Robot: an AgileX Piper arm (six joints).
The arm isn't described. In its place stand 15 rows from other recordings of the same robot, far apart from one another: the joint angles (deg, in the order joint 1, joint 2, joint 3, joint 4, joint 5, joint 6), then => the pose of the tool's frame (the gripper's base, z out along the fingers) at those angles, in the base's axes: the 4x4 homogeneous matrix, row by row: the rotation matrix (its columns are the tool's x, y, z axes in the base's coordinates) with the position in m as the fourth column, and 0 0 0 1 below.
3.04, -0.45, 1.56, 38.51, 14.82, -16.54 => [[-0.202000, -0.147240, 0.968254, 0.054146], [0.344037, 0.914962, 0.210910, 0.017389], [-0.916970, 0.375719, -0.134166, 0.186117], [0, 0, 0, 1]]
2.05, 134.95, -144.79, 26.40, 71.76, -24.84 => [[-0.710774, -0.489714, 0.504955, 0.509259], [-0.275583, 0.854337, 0.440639, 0.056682], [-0.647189, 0.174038, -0.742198, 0.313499], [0, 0, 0, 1]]
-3.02, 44.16, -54.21, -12.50, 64.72, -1.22 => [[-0.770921, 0.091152, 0.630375, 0.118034], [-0.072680, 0.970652, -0.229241, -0.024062], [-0.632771, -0.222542, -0.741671, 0.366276], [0, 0, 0, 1]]
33.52, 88.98, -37.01, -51.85, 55.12, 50.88 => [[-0.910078, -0.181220, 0.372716, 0.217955], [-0.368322, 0.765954, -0.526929, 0.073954], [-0.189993, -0.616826, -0.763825, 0.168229], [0, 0, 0, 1]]
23.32, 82.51, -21.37, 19.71, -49.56, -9.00 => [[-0.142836, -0.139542, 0.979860, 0.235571], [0.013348, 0.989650, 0.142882, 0.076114], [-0.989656, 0.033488, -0.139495, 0.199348], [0, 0, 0, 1]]
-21.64, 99.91, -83.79, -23.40, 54.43, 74.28 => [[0.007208, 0.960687, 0.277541, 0.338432], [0.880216, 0.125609, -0.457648, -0.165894], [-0.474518, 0.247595, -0.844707, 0.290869], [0, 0, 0, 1]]
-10.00, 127.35, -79.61, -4.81, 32.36, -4.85 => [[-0.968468, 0.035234, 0.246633, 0.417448], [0.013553, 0.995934, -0.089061, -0.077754], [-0.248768, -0.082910, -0.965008, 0.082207], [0, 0, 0, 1]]
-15.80, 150.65, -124.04, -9.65, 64.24, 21.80 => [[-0.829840, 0.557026, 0.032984, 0.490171], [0.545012, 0.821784, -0.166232, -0.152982], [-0.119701, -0.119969, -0.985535, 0.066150], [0, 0, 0, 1]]
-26.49, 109.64, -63.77, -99.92, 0.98, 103.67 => [[-0.552539, 0.494592, 0.670880, 0.361130], [0.348402, 0.868268, -0.353166, -0.181687], [-0.757177, 0.038598, -0.652069, 0.169189], [0, 0, 0, 1]]
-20.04, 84.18, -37.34, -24.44, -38.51, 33.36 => [[-0.072621, 0.110880, 0.991177, 0.288654], [0.271543, 0.958456, -0.087324, -0.080336], [-0.959682, 0.262806, -0.099713, 0.247890], [0, 0, 0, 1]]
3.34, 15.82, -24.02, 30.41, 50.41, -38.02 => [[-0.404185, -0.526225, 0.748146, 0.046051], [-0.301127, 0.848891, 0.434404, 0.038245], [-0.863688, -0.049708, -0.501569, 0.270145], [0, 0, 0, 1]]
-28.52, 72.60, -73.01, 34.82, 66.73, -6.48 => [[-0.703655, 0.266998, 0.658469, 0.235618], [0.532023, 0.812247, 0.239179, -0.073710], [-0.470979, 0.518620, -0.713591, 0.384602], [0, 0, 0, 1]]
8.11, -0.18, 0.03, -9.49, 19.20, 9.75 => [[-0.237495, -0.085517, 0.967617, 0.053646], [-0.020129, 0.996337, 0.083115, 0.002660], [-0.971180, 0.000262, -0.238347, 0.183427], [0, 0, 0, 1]]
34.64, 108.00, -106.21, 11.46, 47.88, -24.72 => [[-0.358008, -0.788169, 0.500620, 0.352538], [-0.598369, 0.605256, 0.524994, 0.259863], [-0.716787, -0.111604, -0.688303, 0.352986], [0, 0, 0, 1]]
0.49, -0.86, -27.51, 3.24, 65.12, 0.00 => [[-0.526821, -0.039622, 0.849052, -0.008355], [0.019274, 0.998099, 0.058536, 0.004595], [-0.849758, 0.047203, -0.525056, 0.265864], [0, 0, 0, 1]]
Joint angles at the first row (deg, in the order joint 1, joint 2, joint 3, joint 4, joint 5, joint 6):
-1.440, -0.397, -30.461, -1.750, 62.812, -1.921
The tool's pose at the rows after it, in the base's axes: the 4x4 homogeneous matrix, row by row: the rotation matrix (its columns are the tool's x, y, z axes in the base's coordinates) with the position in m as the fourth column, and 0 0 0 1 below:
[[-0.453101, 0.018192, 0.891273, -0.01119], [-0.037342, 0.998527, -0.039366, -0.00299], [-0.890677, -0.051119, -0.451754, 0.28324], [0, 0, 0, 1]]
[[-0.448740, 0.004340, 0.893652, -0.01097], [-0.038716, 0.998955, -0.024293, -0.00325], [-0.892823, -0.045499, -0.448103, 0.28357], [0, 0, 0, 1]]
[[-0.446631, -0.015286, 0.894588, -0.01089], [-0.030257, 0.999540, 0.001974, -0.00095], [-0.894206, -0.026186, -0.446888, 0.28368], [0, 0, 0, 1]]
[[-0.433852, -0.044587, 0.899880, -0.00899], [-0.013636, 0.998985, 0.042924, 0.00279], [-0.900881, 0.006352, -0.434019, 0.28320], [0, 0, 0, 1]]
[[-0.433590, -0.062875, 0.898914, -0.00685], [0.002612, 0.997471, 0.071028, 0.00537], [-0.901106, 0.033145, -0.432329, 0.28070], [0, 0, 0, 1]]
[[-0.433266, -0.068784, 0.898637, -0.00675], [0.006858, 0.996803, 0.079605, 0.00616], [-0.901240, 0.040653, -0.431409, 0.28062], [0, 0, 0, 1]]
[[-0.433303, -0.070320, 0.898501, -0.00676], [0.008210, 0.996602, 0.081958, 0.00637], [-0.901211, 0.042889, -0.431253, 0.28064], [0, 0, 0, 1]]
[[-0.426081, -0.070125, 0.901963, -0.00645], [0.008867, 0.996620, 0.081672, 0.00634], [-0.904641, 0.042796, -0.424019, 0.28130], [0, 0, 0, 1]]
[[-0.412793, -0.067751, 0.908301, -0.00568], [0.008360, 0.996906, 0.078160, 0.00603], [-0.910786, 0.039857, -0.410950, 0.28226], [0, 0, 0, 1]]
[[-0.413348, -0.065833, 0.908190, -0.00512], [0.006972, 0.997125, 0.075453, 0.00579], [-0.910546, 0.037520, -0.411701, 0.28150], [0, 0, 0, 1]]
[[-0.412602, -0.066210, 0.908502, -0.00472], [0.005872, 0.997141, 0.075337, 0.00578], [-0.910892, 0.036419, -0.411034, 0.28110], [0, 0, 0, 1]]
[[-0.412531, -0.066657, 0.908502, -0.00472], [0.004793, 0.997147, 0.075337, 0.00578], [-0.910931, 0.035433, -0.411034, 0.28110], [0, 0, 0, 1]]
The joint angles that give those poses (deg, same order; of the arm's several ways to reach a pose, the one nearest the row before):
-0.368, -0.395, -30.461, -2.169, 62.742, -1.314
0.645, -0.396, -30.460, -2.219, 62.509, -0.905
0.701, -0.397, -30.461, -0.580, 62.401, -1.152
0.704, -0.397, -29.965, 2.086, 61.111, -1.484
0.707, -0.396, -29.177, 3.957, 60.293, -1.506
0.702, -0.398, -29.129, 4.533, 60.223, -1.556
0.704, -0.397, -29.130, 4.686, 60.222, -1.554
0.707, -0.397, -29.131, 4.683, 59.764, -1.551
0.702, -0.396, -29.063, 4.491, 58.857, -1.556
0.703, -0.396, -28.859, 4.317, 58.689, -1.555
0.705, -0.397, -28.724, 4.314, 58.513, -1.628
0.705, -0.397, -28.724, 4.314, 58.513, -1.690

